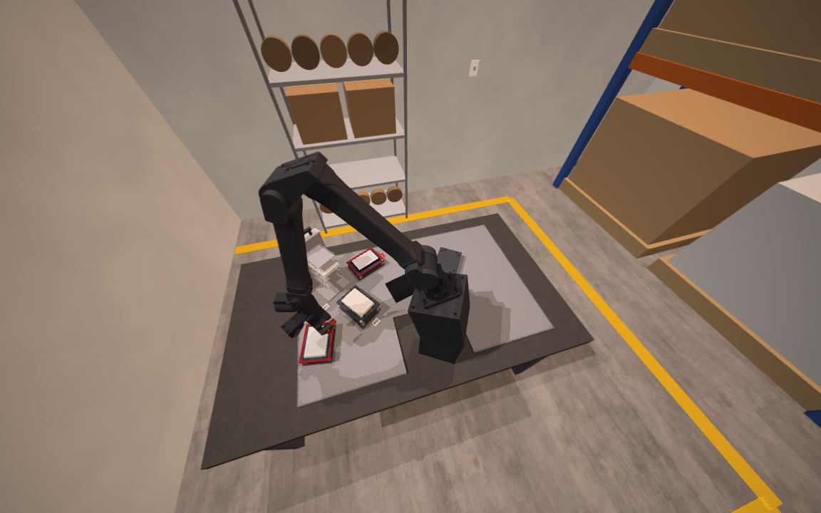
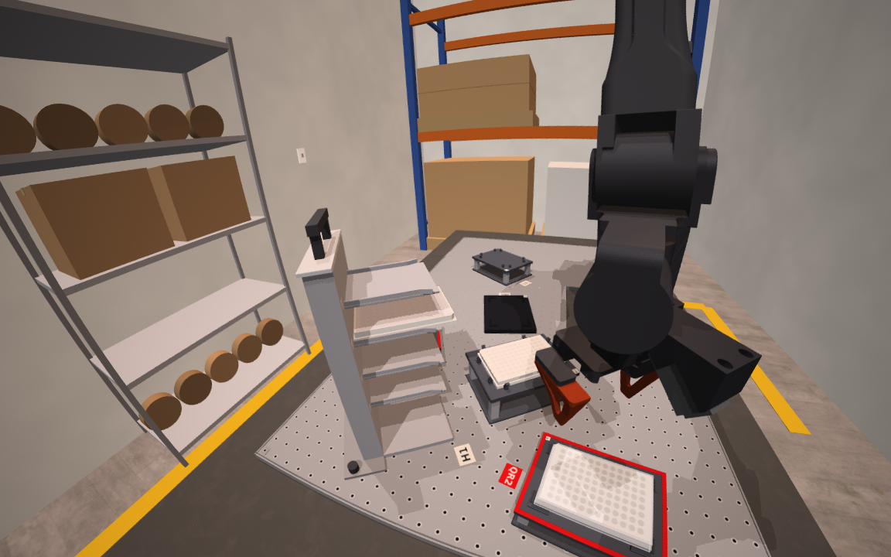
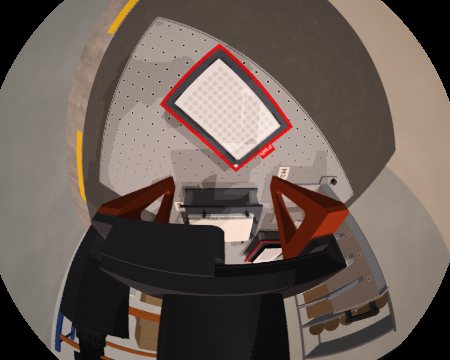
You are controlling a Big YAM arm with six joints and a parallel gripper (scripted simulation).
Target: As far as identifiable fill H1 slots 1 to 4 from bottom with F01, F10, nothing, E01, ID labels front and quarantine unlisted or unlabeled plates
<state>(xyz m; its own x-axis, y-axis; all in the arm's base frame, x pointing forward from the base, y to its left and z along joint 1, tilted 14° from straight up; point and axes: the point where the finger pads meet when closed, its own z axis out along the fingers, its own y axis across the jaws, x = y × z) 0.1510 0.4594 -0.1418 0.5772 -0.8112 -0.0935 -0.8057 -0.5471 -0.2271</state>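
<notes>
My hand is 10 cm short of the dark regrip nest, 14 cm to the left of it and 9 cm above it. Also, from my hand: H1 deck label (15 cm ahead, 2 cm to the left, 14 cm below); then quarantine nest QR2 (2 cm behind, 5 cm to the left, 11 cm below); then plate hotel H1 (32 cm ahead, 1 cm to the left, 1 cm above).
</notes>
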